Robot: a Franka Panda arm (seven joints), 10 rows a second.
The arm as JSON. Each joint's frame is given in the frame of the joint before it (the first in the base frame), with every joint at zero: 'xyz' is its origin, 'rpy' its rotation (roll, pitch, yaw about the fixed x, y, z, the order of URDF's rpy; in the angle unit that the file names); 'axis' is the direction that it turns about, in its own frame. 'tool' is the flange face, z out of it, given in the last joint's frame.
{
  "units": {
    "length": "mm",
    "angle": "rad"
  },
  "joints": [
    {
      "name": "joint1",
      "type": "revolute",
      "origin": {
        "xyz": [
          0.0,
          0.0,
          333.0
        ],
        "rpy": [
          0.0,
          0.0,
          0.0
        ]
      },
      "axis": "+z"
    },
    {
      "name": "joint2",
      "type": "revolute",
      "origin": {
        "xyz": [
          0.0,
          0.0,
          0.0
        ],
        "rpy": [
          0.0,
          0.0,
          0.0
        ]
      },
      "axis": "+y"
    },
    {
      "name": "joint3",
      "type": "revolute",
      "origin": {
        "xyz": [
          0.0,
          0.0,
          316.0
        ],
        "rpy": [
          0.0,
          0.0,
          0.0
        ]
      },
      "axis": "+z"
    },
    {
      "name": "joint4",
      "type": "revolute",
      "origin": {
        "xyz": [
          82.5,
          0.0,
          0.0
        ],
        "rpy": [
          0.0,
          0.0,
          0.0
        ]
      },
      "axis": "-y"
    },
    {
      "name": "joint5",
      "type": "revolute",
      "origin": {
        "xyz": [
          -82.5,
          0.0,
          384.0
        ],
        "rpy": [
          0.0,
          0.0,
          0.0
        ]
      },
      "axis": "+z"
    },
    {
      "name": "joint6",
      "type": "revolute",
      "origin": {
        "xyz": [
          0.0,
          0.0,
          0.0
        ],
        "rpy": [
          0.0,
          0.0,
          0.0
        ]
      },
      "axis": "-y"
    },
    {
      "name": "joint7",
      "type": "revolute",
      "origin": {
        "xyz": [
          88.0,
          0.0,
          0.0
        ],
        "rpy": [
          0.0,
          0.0,
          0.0
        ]
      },
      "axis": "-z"
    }
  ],
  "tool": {
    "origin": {
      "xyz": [
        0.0,
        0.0,
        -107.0
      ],
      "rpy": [
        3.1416,
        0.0,
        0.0
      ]
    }
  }
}
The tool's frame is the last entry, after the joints.
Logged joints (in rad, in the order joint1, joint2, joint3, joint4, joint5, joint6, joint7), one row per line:
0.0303 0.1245 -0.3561 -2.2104 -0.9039 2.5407 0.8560
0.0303 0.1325 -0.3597 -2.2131 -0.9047 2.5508 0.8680
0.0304 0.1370 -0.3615 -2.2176 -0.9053 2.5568 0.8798
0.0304 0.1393 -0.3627 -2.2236 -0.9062 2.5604 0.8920
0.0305 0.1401 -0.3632 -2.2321 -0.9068 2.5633 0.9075
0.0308 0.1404 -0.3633 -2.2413 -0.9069 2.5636 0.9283
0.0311 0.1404 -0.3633 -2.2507 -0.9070 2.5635 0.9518
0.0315 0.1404 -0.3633 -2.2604 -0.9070 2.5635 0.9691
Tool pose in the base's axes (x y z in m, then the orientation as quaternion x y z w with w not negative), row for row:
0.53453 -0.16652 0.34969 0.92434 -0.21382 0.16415 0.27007
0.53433 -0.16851 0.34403 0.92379 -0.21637 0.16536 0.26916
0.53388 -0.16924 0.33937 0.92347 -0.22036 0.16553 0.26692
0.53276 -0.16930 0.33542 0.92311 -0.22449 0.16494 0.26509
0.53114 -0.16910 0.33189 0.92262 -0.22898 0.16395 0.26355
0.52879 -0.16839 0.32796 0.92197 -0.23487 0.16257 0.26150
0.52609 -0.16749 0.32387 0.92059 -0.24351 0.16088 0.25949
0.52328 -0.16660 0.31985 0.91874 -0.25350 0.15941 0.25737
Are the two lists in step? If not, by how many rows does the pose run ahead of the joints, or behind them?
The pose runs 1 row behind the joints: the pose in row i belongs to the joints in row i - 1.
